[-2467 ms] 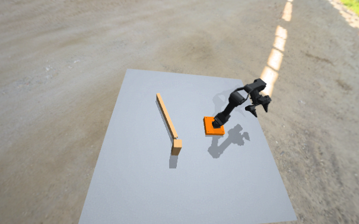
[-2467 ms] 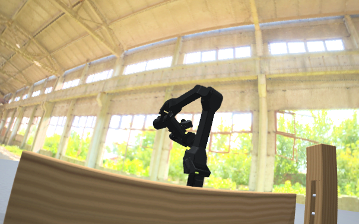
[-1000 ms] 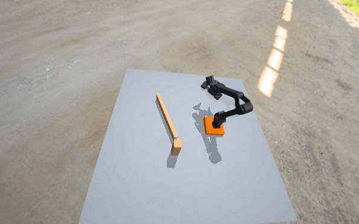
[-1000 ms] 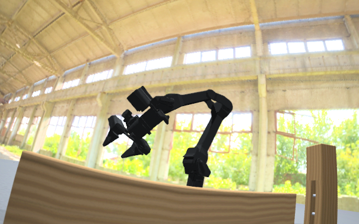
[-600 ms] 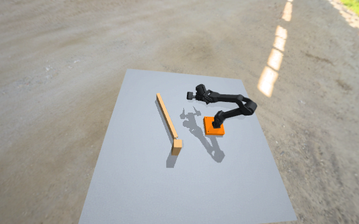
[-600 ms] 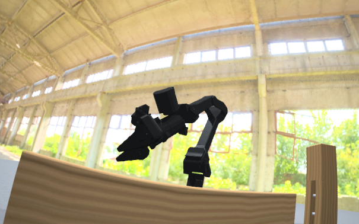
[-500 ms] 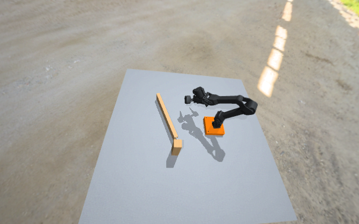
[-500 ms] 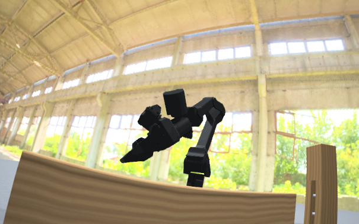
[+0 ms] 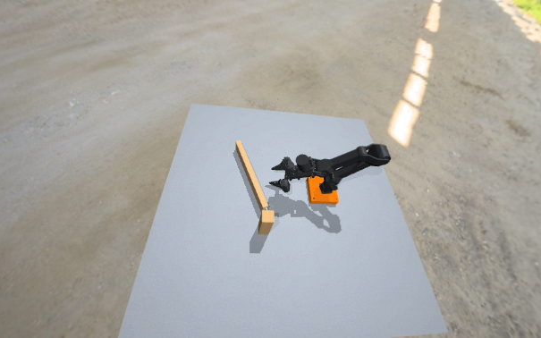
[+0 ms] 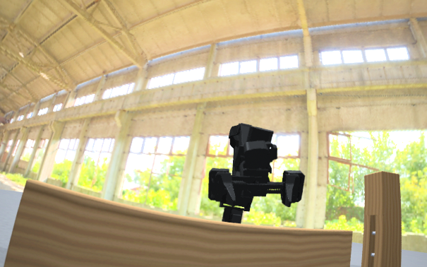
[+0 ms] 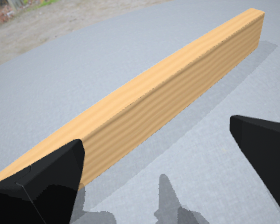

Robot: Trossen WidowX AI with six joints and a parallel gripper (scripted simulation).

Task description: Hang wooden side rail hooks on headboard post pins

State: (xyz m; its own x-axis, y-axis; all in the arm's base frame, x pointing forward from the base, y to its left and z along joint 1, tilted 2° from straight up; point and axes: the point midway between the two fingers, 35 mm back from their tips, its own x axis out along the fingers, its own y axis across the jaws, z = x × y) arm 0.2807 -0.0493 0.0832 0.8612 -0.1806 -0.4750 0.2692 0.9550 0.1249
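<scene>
Right now the headboard post is 5 cm ahead of my gripper tip, 23 cm to the left of it and 2 cm below it.
</scene>
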